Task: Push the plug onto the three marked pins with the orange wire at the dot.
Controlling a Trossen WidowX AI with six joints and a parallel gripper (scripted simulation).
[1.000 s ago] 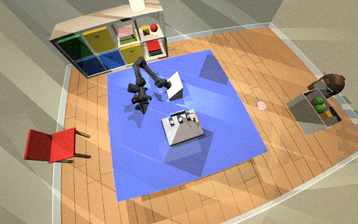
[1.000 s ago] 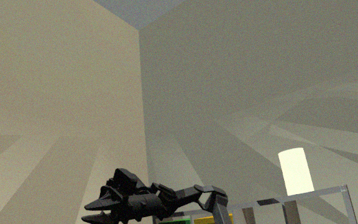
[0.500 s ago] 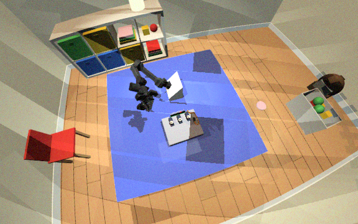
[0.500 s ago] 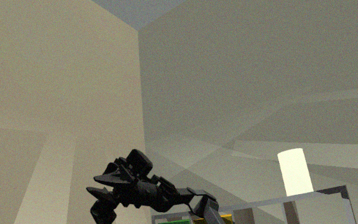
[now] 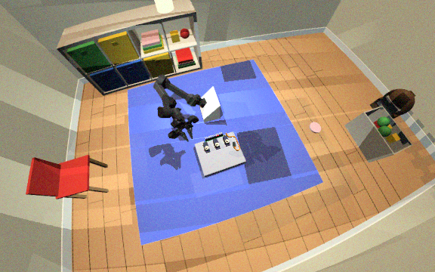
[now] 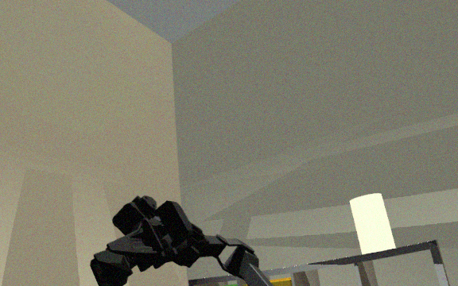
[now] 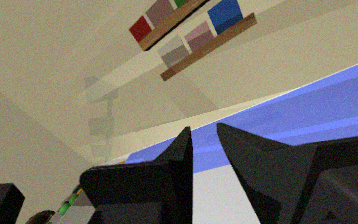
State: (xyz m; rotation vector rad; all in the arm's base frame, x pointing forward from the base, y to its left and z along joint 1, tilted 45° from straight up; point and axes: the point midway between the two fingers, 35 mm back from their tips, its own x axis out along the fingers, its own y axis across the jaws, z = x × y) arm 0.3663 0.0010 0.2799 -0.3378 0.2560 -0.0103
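The red band lies 70 mm behind my gripper tip, 190 mm to the left of it and 250 mm below it. The rest, counted from my gripper tip: grey holder: 90 mm ahead, 150 mm to the left, 300 mm below.
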